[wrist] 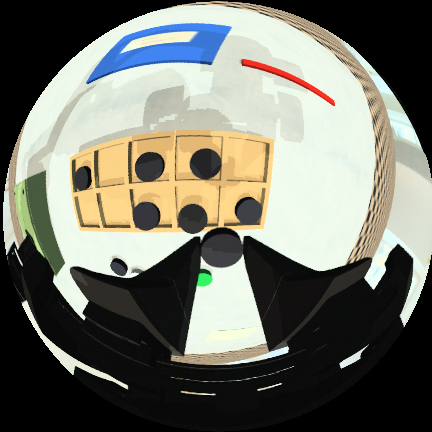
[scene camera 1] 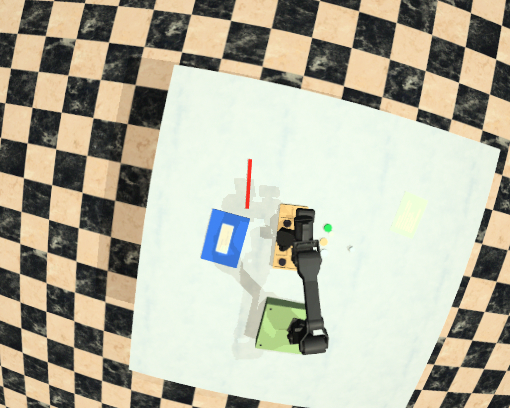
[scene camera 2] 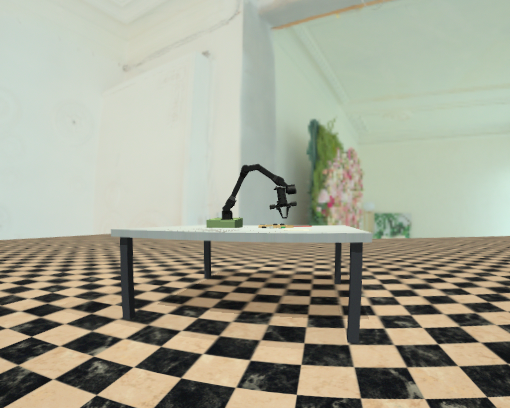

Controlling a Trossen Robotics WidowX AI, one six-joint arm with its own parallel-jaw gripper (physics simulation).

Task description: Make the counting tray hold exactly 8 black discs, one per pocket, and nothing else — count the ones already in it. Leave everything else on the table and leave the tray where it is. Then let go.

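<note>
The wooden counting tray point(scene camera 1: 286, 210) point(wrist: 245, 160) has two rows of five pockets. In the wrist view its far row holds black discs in the first, third and fourth pockets from the left; its near row holds them in the third, fourth and fifth. The other pockets look empty. My gripper point(scene camera 2: 284, 216) point(wrist: 221, 241) is shut on a black disc point(wrist: 221, 248), held above the table beside the tray's near edge in the wrist view. Another black disc point(wrist: 118, 266) lies on the table near the tray. In scene camera 1 the arm hides part of the tray and the fingertips.
A green disc point(scene camera 1: 328, 228) point(wrist: 204, 278), a tan disc point(scene camera 1: 324, 241) and a small pale object point(scene camera 1: 350, 248) lie beside the tray. A blue frame point(scene camera 1: 210, 235) point(wrist: 211, 50) and a red stick point(scene camera 1: 248, 185) point(wrist: 290, 77) lie across from them. The green base point(scene camera 1: 280, 322) carries the arm.
</note>
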